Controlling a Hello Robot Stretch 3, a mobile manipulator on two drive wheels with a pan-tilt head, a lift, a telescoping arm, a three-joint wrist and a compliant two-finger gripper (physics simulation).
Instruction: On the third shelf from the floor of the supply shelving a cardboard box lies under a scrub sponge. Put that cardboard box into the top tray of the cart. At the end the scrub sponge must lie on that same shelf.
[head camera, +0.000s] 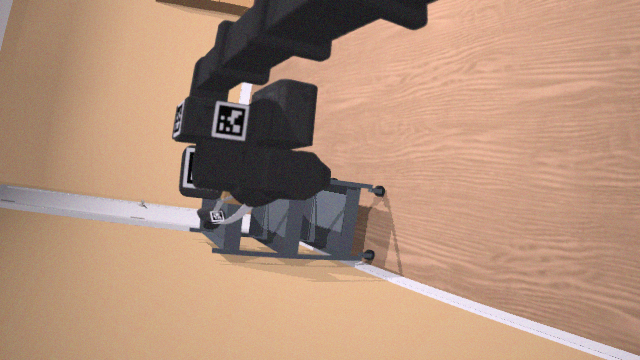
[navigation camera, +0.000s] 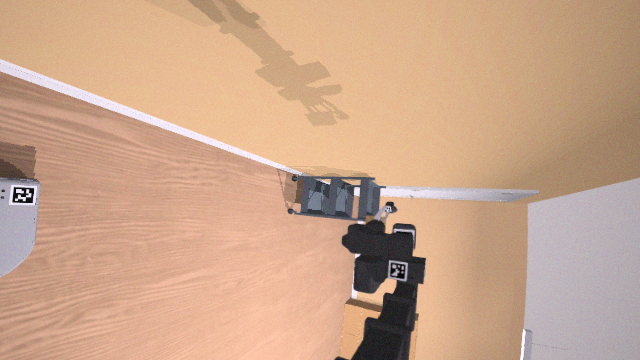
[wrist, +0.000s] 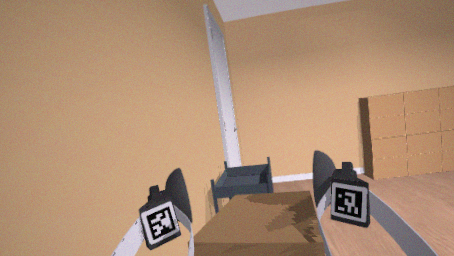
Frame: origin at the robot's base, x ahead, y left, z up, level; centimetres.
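Seen in the pictures: gripper, fingertip midpoint: (navigation camera: 390, 226) (wrist: 249, 179).
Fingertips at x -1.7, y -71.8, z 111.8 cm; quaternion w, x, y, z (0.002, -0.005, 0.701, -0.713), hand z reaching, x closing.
A point is followed by its place in that frame.
The brown cardboard box (wrist: 255, 220) {x -1.9, y -66.4, z 111.2 cm} is between the two fingertips of my gripper (wrist: 249, 179) {x -1.7, y -71.8, z 111.8 cm}, which is shut on it, in the lower middle of the wrist view. In the head view one fingertip (head camera: 214, 218) {x 3.6, y -65.7, z 112.2 cm} shows over the upper end of the cart (head camera: 291, 235) {x 13.0, y -183.7, z 43.6 cm}; the wrist and gripper body hide the box. The dark grey cart (navigation camera: 333, 197) {x 5.3, y -182.9, z 43.8 cm} (wrist: 244, 190) {x 3.9, y -182.8, z 69.8 cm} has three trays and stands beyond the box in the wrist view. Its top tray (head camera: 232, 235) {x 15.0, y -183.8, z 69.7 cm} (navigation camera: 364, 197) {x 6.7, y -183.1, z 70.4 cm} shows partly above the box in the wrist view. The supply shelving and scrub sponge do not show.
The cart stands close to the tan wall (head camera: 150, 300) {x 31.3, y -127.6, z 112.4 cm} (navigation camera: 450, 100) {x 35.6, y -74.8, z 127.6 cm} (wrist: 100, 100) {x 32.9, y -108.0, z 124.1 cm}. A white door (head camera: 100, 207) {x 15.7, y -296.6, z 125.9 cm} (navigation camera: 460, 193) {x 16.6, y -285.8, z 147.4 cm} (wrist: 222, 85) {x 16.3, y -288.8, z 142.0 cm} is behind it. A wooden cabinet (head camera: 215, 5) {x -161.5, y -363.1, z 53.3 cm} (navigation camera: 352, 325) {x -189.7, y -346.5, z 15.7 cm} (wrist: 410, 130) {x -209.8, y -344.9, z 59.5 cm} stands at the right of the wrist view. My base (navigation camera: 17, 235) {x -12.5, y -12.5, z 16.0 cm} shows at the navigation view's left edge.
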